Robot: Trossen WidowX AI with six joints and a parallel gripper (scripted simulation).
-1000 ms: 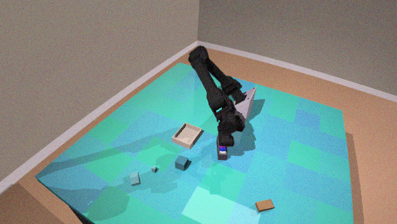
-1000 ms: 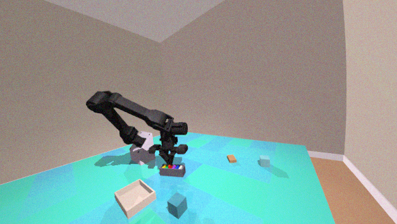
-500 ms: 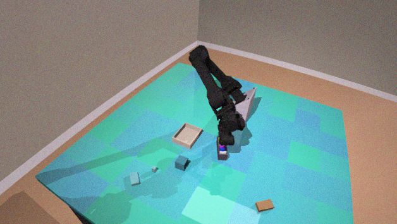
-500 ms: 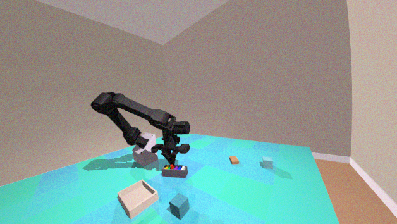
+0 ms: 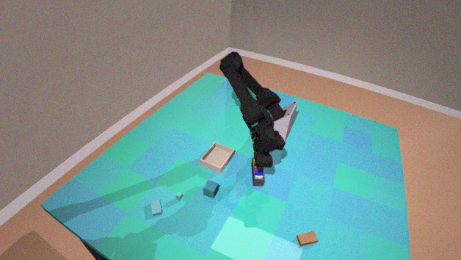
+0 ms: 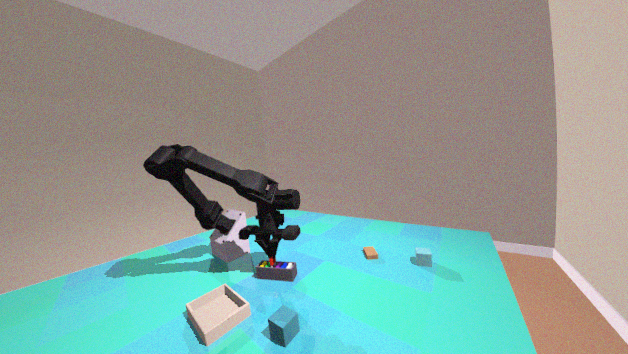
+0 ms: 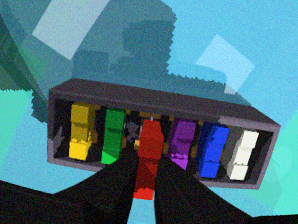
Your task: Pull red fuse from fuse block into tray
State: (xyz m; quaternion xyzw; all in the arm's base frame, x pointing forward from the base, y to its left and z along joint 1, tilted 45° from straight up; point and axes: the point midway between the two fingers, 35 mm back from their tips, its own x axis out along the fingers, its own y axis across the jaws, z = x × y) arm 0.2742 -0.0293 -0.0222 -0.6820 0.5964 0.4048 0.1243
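My gripper tip is now 2 cm past the green fuse, 1 cm to the left of it and 4 cm above it. The rest, counted from my gripper tip: beige tray (18 cm to the right, 6 cm below); then red fuse (1 cm below); then purple fuse (2 cm ahead, 1 cm to the left, 4 cm below).
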